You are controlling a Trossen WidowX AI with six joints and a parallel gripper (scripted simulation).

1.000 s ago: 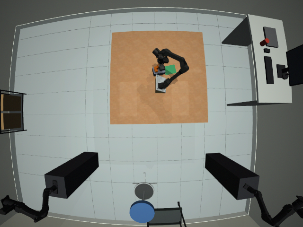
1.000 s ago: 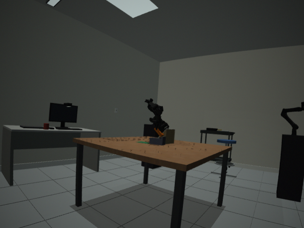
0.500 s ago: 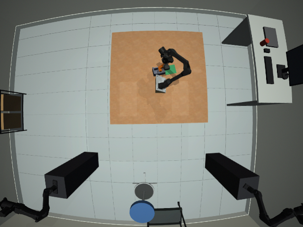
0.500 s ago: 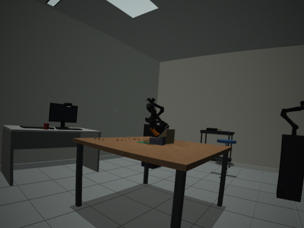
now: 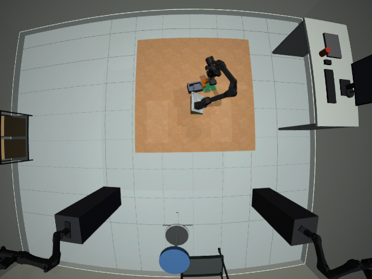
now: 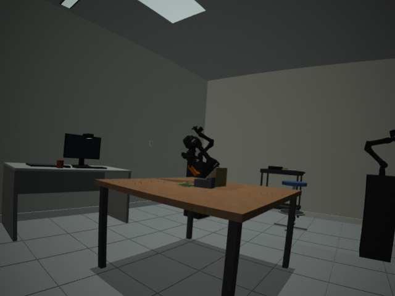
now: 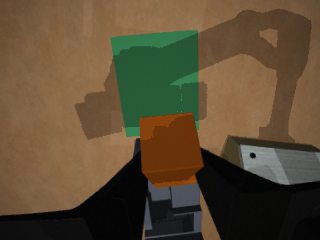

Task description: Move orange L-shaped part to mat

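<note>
Right now my gripper tip is 17 cm above the green mat and 2 cm to the left of it. Also, from my gripper tip: orange L-shaped part: 3 cm to the left, 3 cm below, 2 cm behind.
</note>
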